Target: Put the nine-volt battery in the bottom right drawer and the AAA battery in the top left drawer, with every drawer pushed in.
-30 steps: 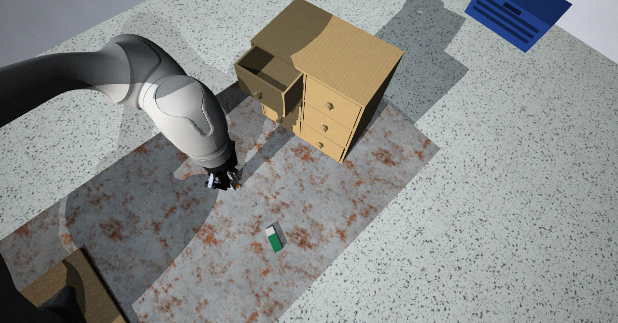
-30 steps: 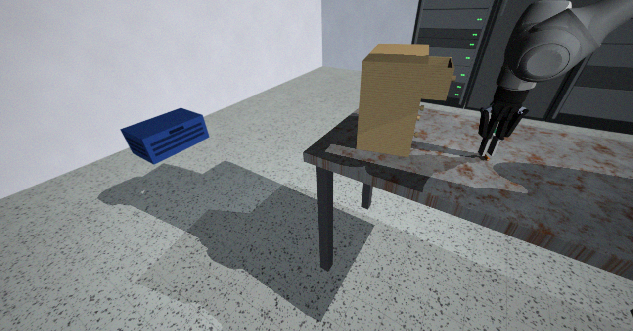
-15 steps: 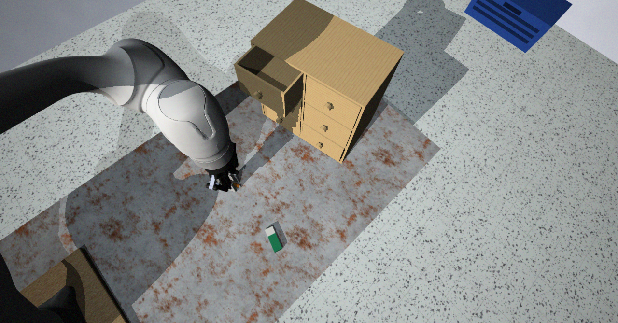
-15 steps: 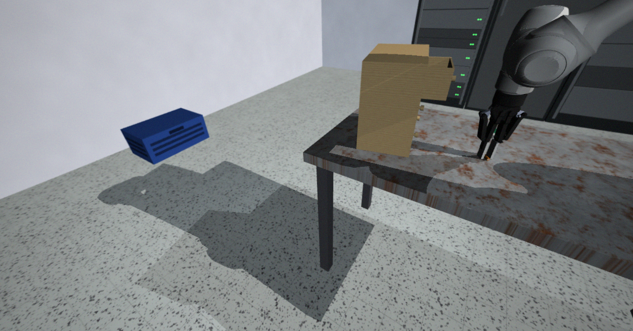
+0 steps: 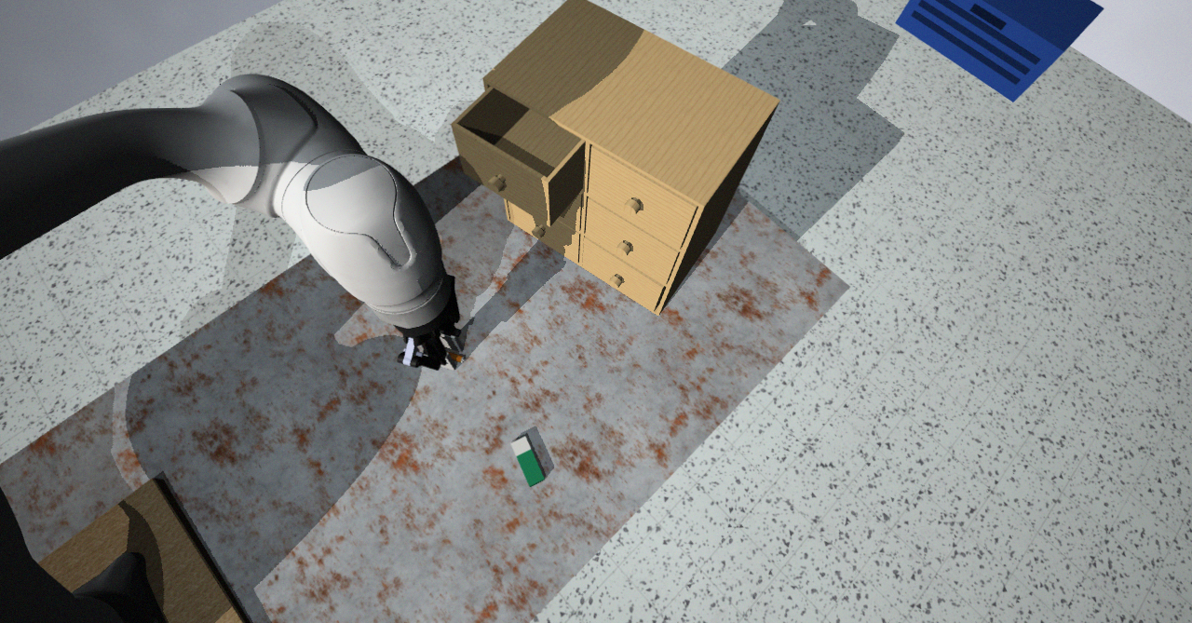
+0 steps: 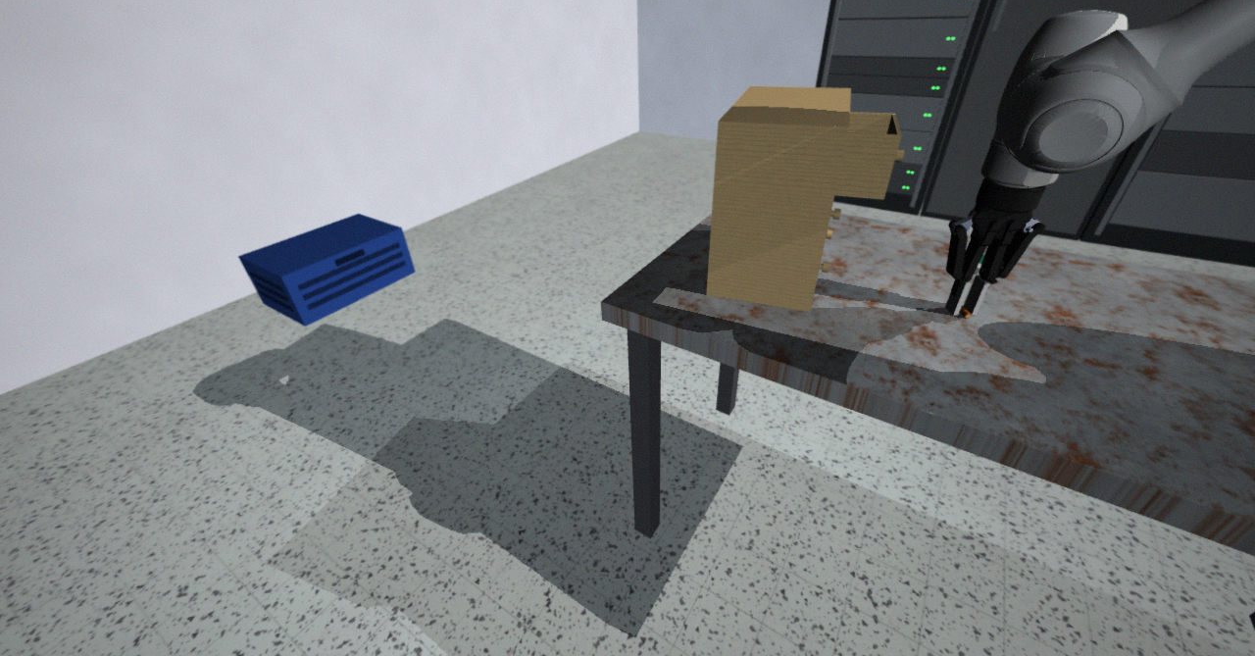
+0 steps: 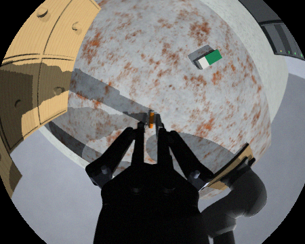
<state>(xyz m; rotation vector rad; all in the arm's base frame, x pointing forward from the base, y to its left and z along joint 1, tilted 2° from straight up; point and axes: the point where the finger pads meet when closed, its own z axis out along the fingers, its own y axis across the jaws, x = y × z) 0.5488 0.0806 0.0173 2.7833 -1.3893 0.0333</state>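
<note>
My gripper is now 30 mm above the orange AAA battery. From my hand the other things lie so: green-and-white nine-volt battery: 190 mm to the right, 30 mm below, 10 mm ahead; black nine-volt battery: 340 mm ahead, 20 mm to the right, 20 mm below.
</note>
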